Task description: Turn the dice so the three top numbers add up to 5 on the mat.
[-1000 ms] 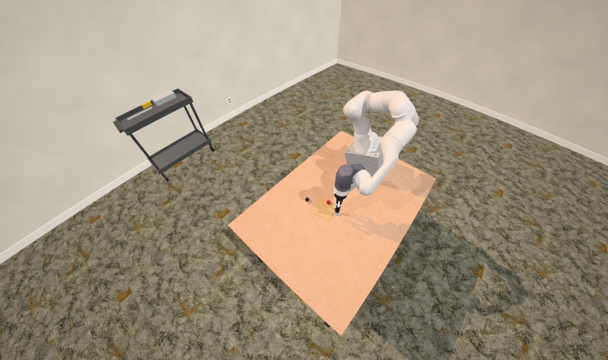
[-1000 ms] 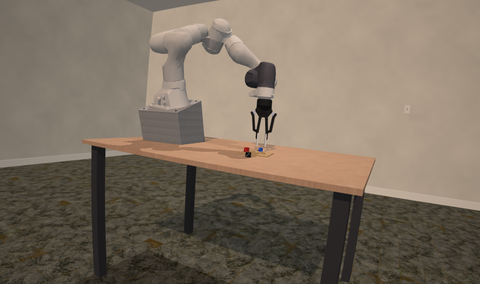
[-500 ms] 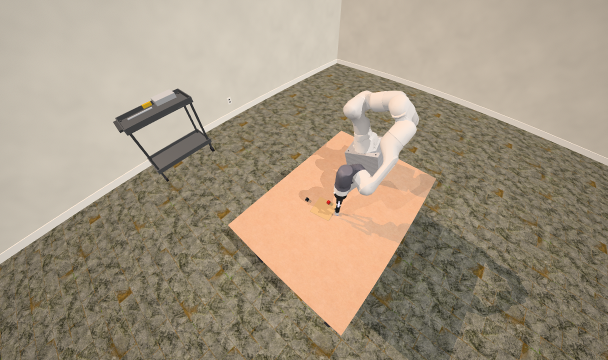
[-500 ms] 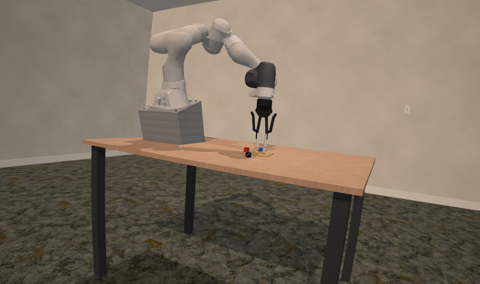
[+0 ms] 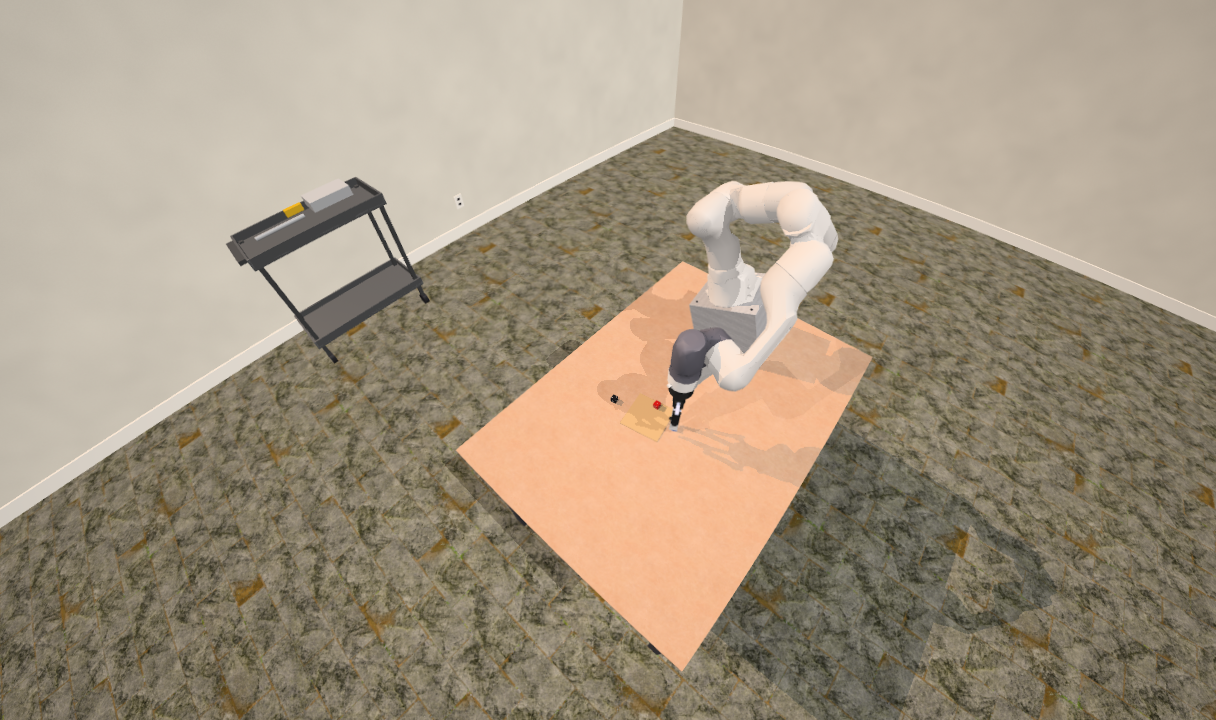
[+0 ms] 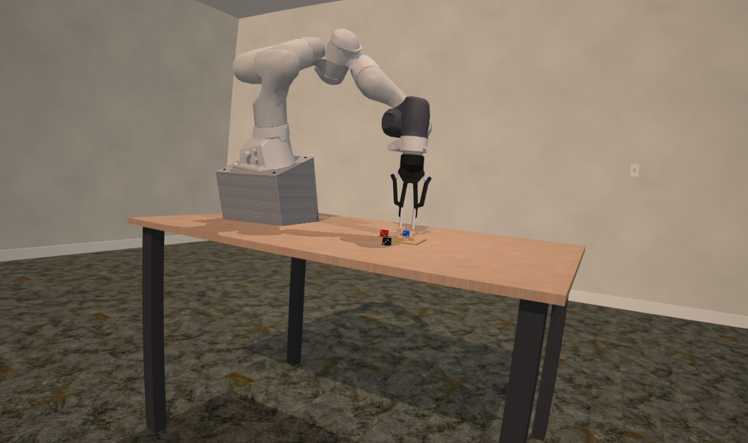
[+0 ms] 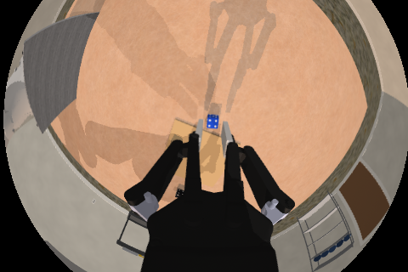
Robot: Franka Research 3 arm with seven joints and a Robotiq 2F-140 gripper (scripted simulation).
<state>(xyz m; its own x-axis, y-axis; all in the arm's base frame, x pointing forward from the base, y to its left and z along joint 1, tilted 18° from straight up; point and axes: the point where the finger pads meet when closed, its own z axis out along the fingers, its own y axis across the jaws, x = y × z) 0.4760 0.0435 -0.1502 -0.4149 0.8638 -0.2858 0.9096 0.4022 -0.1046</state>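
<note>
The blue die is 50 mm below my hand. The rest, counted from my hand: black die (220 mm to the right, 50 mm below, 30 mm ahead); tan mat (90 mm to the right, 60 mm below, 10 mm ahead); red die (90 mm to the right, 50 mm below, 40 mm behind).
</note>
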